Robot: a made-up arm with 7 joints.
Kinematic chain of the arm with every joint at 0, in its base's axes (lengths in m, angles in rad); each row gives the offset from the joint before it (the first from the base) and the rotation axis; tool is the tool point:
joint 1: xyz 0 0 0.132 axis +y
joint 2: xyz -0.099 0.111 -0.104 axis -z
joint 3: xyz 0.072 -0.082 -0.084 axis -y
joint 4: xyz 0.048 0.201 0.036 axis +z
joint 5: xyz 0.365 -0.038 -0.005 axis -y
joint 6: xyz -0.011 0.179 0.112 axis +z
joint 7: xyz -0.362 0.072 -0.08 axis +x
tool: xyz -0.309 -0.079 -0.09
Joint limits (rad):
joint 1: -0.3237..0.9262
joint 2: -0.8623..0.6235
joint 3: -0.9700..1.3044
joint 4: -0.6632..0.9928
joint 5: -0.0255..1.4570
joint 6: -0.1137..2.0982
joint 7: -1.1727..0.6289
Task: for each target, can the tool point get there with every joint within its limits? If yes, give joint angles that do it. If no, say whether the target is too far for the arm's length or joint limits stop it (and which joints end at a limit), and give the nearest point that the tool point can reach.
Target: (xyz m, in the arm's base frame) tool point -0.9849 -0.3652 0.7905
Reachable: no: joint limits stop it (at a limit: joint 1, joint 2, joint 3, joint 4, joint 6, joint 7) | nearest point -0.7916 -0.0018 0.4372 | short by 0.542 m
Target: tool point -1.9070 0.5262 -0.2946
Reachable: no: too far | nearest point -1.0158 0.3596 -0.0952 | short by 0.928 m
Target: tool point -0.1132 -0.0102 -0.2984
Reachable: yes | joints 0.1547 -0.5575 -0.2158 0.1507 0.5757 0.5245 -0.6859
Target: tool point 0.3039 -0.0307 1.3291
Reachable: no: joint limits stop it (at a limit: joint 1, joint 2, joint 5, joint 6) | nearest point 0.2242 0.0378 0.8360 | short by 0.504 m
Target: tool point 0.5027 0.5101 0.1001
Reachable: yes | joints -0.0063 -0.6733 0.2780 0.6828 0.1302 1.5671 0.0361
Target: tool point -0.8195 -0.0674 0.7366
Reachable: no: joint limits stop it (at a limit: joint 1, joint 2, joint 3, joint 4, joint 6, joint 7) | nearest point -0.8048 0.0070 0.4388 | short by 0.307 m
